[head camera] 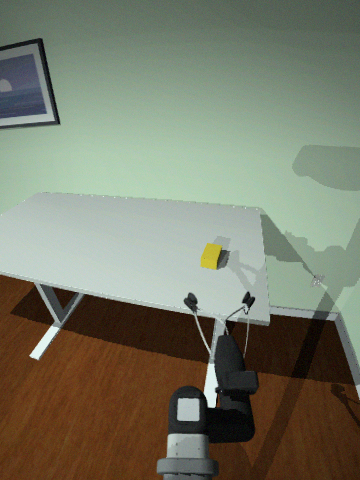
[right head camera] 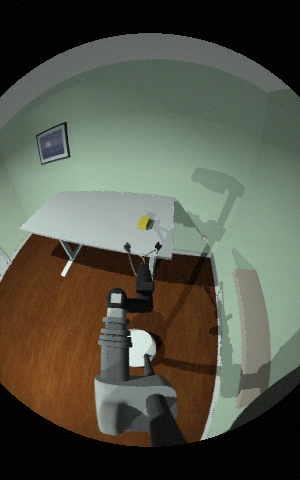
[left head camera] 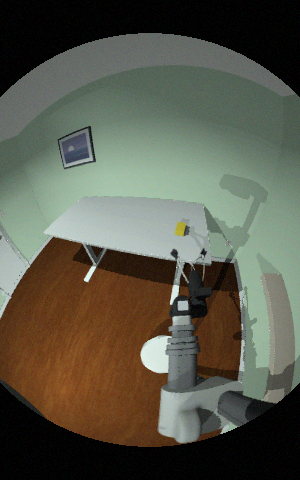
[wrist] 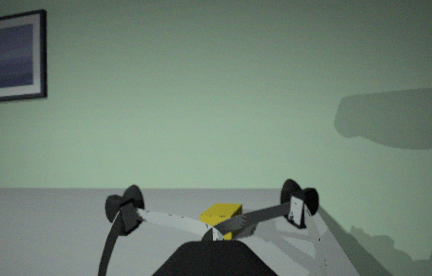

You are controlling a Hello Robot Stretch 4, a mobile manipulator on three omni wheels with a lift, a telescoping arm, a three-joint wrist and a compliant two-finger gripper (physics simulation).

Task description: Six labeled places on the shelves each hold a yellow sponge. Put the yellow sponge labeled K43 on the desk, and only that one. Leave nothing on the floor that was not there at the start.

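A yellow sponge (head camera: 211, 256) (left head camera: 181, 229) (right head camera: 144, 223) (wrist: 218, 213) lies on the desk (head camera: 125, 240) (left head camera: 130, 220) (right head camera: 100, 215) (wrist: 50, 230), towards its right end. No label can be read on it. My gripper (head camera: 219, 300) (left head camera: 189, 253) (right head camera: 143, 246) (wrist: 212, 198) is open, with its fingertips wide apart and the sponge outside them. In the head view the fingertips show near the desk's front edge, on the near side of the sponge. In the wrist view the sponge shows beyond the fingers, partly hidden by them. The labeled shelf places do not show.
A framed picture (head camera: 25, 85) (left head camera: 77, 148) (right head camera: 53, 144) (wrist: 22, 55) hangs on the green wall. The desk's legs (head camera: 45, 341) stand on the brown wood floor (head camera: 100, 400). A pinkish upright panel (left head camera: 280, 330) (right head camera: 254, 335) stands at the right wall. A white round shape (left head camera: 156, 355) (right head camera: 142, 348) shows below the arm.
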